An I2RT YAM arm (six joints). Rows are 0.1 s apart.
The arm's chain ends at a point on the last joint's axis. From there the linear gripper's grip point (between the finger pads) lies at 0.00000 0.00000 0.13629 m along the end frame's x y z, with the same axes.
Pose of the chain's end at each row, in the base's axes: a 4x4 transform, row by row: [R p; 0 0 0 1], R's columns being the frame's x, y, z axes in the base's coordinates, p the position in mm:
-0.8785 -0.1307 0.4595 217.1; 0.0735 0.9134 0.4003 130.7; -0.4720 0.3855 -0.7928 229.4; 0 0 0 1
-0.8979 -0.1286 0.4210 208.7; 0.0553 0.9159 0.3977 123.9; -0.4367 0.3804 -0.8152 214.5; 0 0 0 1
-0.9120 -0.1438 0.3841 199.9; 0.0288 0.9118 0.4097 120.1; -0.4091 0.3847 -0.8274 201.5; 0 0 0 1
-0.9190 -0.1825 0.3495 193.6; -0.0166 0.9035 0.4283 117.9; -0.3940 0.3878 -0.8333 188.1; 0 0 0 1
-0.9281 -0.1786 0.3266 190.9; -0.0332 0.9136 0.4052 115.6; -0.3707 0.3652 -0.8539 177.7; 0 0 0 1
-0.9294 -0.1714 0.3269 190.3; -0.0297 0.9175 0.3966 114.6; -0.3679 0.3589 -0.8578 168.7; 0 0 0 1
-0.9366 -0.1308 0.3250 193.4; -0.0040 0.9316 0.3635 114.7; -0.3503 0.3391 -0.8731 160.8; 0 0 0 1
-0.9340 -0.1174 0.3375 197.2; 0.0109 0.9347 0.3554 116.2; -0.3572 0.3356 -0.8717 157.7; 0 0 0 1
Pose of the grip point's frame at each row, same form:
-0.8785 -0.1307 0.4595 279.7; 0.0735 0.9134 0.4003 185.3; -0.4720 0.3855 -0.7928 121.3; 0 0 0 1
-0.8979 -0.1286 0.4210 266.1; 0.0553 0.9159 0.3977 178.1; -0.4367 0.3804 -0.8152 103.4; 0 0 0 1
-0.9120 -0.1438 0.3841 252.2; 0.0288 0.9118 0.4097 175.9; -0.4091 0.3847 -0.8274 88.7; 0 0 0 1
-0.9190 -0.1825 0.3495 241.2; -0.0166 0.9035 0.4283 176.3; -0.3940 0.3878 -0.8333 74.5; 0 0 0 1
-0.9281 -0.1786 0.3266 235.4; -0.0332 0.9136 0.4052 170.8; -0.3707 0.3652 -0.8539 61.3; 0 0 0 1
-0.9294 -0.1714 0.3269 234.9; -0.0297 0.9175 0.3966 168.7; -0.3679 0.3589 -0.8578 51.8; 0 0 0 1
-0.9366 -0.1308 0.3250 237.7; -0.0040 0.9316 0.3635 164.2; -0.3503 0.3391 -0.8731 41.8; 0 0 0 1
-0.9340 -0.1174 0.3375 243.2; 0.0109 0.9347 0.3554 164.6; -0.3572 0.3356 -0.8717 38.9; 0 0 0 1

